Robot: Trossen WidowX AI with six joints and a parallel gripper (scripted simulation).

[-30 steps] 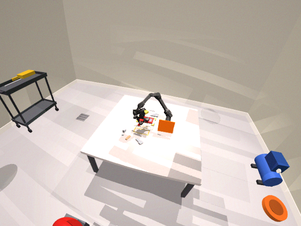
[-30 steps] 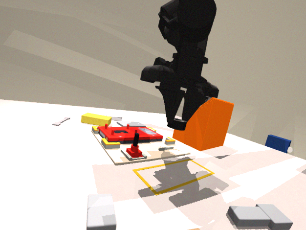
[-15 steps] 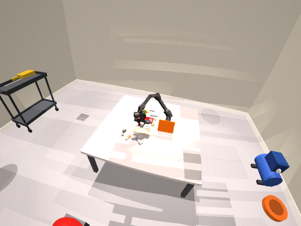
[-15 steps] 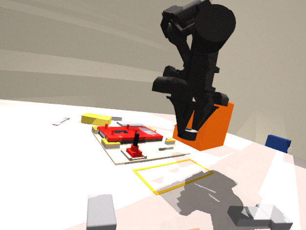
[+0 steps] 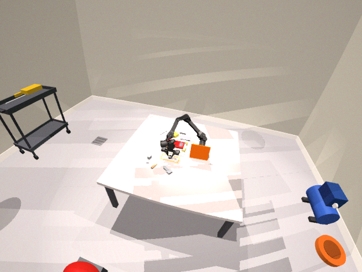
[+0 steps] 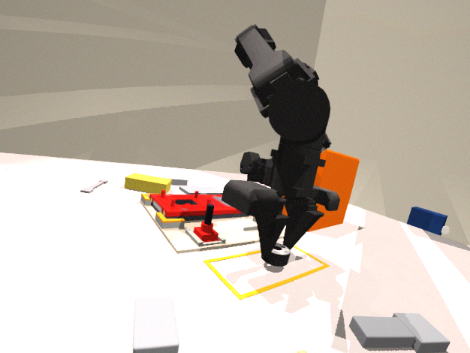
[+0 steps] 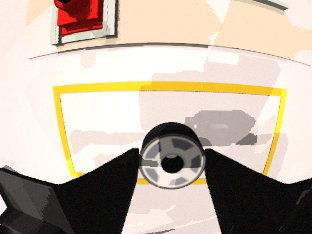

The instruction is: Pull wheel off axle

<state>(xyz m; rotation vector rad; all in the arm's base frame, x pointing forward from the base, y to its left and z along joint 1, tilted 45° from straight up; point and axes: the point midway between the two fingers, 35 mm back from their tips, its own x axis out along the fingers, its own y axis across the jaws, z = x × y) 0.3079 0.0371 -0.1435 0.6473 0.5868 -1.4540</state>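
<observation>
The black wheel is right at my gripper tip. From my gripper tip the other things lie so: yellow block (6 cm ahead, 41 cm to the right, 1 cm below); then black axle (6 cm ahead, 10 cm to the right, 1 cm above).
</observation>
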